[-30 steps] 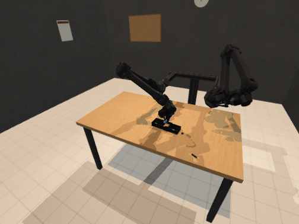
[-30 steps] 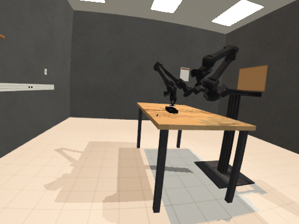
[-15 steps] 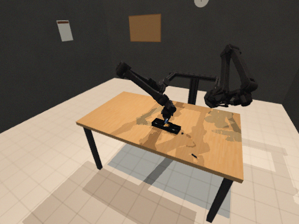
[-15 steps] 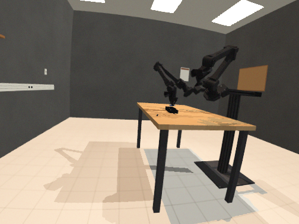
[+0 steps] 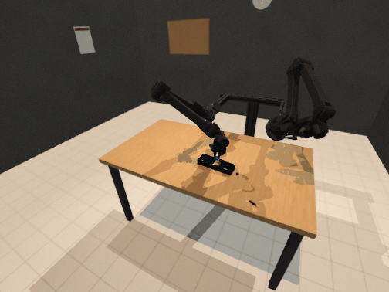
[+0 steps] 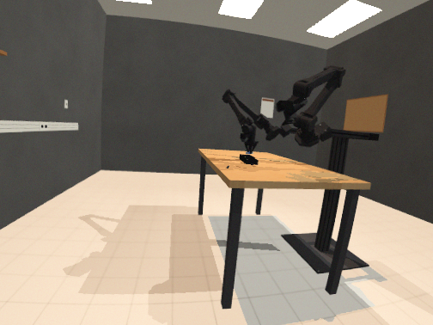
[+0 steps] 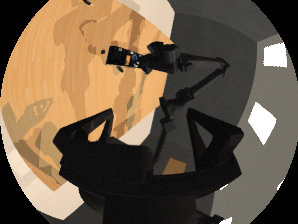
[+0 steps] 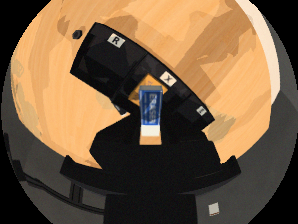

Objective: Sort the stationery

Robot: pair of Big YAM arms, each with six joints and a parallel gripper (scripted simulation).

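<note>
The blue item lies right at my right hand. Round my right hand: orange item (60 mm below); then black bin unit (50 mm below, 10 mm ahead).
</note>
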